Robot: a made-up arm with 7 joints. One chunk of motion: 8 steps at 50 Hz.
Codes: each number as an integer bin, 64 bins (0 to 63) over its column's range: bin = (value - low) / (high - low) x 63, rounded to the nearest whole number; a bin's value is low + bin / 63 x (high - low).
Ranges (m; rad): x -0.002..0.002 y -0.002..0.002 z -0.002..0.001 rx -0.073..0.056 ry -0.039..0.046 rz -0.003..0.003
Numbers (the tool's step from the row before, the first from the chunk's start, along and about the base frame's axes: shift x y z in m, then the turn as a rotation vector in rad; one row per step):
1: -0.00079 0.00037 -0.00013 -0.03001 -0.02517 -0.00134
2: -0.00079 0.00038 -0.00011 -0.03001 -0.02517 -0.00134
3: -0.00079 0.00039 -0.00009 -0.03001 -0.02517 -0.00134
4: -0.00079 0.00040 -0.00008 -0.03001 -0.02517 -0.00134
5: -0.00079 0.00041 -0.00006 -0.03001 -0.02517 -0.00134
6: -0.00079 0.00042 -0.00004 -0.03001 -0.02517 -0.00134
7: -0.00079 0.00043 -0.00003 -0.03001 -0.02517 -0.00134
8: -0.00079 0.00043 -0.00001 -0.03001 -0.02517 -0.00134
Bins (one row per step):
1: 19 37 39 21 10 17
2: 19 37 40 21 10 17
3: 19 38 40 21 10 17
4: 19 38 40 21 10 17
5: 19 38 41 21 10 17
6: 19 38 41 21 10 17
7: 19 38 41 21 10 17
8: 19 38 42 21 10 17

